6 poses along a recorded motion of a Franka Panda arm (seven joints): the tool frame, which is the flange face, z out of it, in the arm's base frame.
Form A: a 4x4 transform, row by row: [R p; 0 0 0 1], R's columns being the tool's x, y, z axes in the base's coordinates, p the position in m. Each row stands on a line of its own.
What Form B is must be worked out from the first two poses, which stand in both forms.
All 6 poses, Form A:
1:
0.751 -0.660 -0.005 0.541
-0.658 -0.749 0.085 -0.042
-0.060 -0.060 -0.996 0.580
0 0 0 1
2:
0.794 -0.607 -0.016 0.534
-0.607 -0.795 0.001 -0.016
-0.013 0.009 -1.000 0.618
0 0 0 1
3:
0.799 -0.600 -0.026 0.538
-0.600 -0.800 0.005 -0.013
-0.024 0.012 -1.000 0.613
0 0 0 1
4:
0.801 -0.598 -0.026 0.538
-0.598 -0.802 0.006 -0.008
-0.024 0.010 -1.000 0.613
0 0 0 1
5:
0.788 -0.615 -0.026 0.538
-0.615 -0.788 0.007 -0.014
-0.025 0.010 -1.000 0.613
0 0 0 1
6:
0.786 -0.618 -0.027 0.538
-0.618 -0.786 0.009 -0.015
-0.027 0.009 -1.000 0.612
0 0 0 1
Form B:
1: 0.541 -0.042 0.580 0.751 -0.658 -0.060 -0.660 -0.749 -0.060
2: 0.534 -0.016 0.618 0.794 -0.607 -0.013 -0.607 -0.795 0.009
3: 0.538 -0.013 0.613 0.799 -0.600 -0.024 -0.600 -0.800 0.012
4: 0.538 -0.008 0.613 0.801 -0.598 -0.024 -0.598 -0.802 0.010
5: 0.538 -0.014 0.613 0.788 -0.615 -0.025 -0.615 -0.788 0.010
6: 0.538 -0.015 0.612 0.786 -0.618 -0.027 -0.618 -0.786 0.009
